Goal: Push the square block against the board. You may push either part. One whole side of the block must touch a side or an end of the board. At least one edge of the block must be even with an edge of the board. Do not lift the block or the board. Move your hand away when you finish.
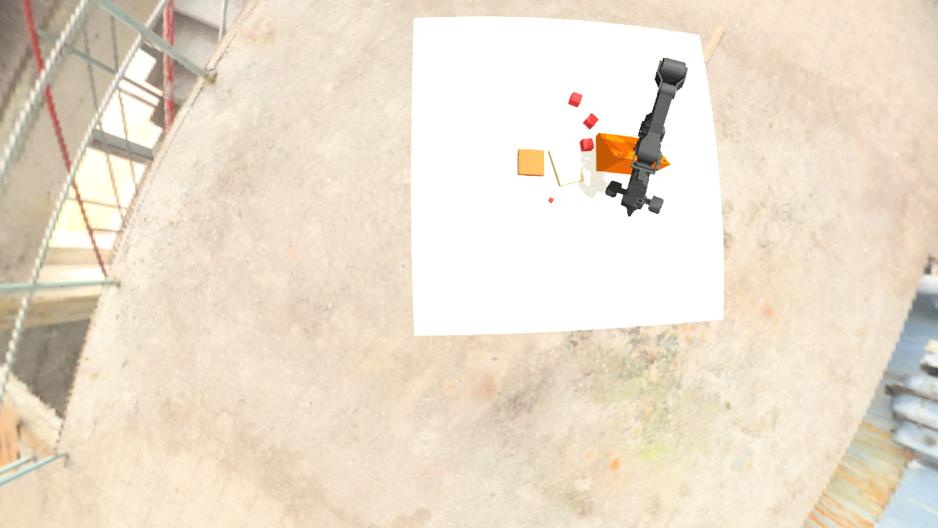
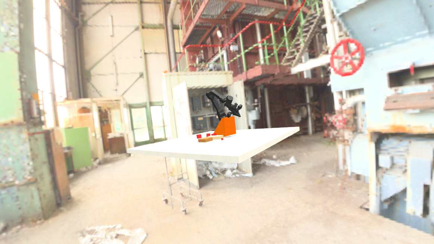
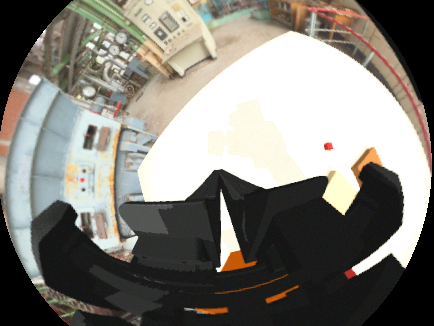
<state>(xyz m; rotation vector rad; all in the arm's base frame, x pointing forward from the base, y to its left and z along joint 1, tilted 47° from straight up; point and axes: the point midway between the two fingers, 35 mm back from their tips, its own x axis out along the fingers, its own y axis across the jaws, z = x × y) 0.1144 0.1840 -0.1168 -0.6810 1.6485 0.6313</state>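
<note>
Right now the board is 220 mm to the right of my gripper tip, 170 mm below it and 160 mm ahead of it. Also, from my gripper tip: square block (290 mm ahead, 230 mm to the right, 170 mm below); then tiny red piece (230 mm ahead, 180 mm below, 90 mm to the right).
</note>
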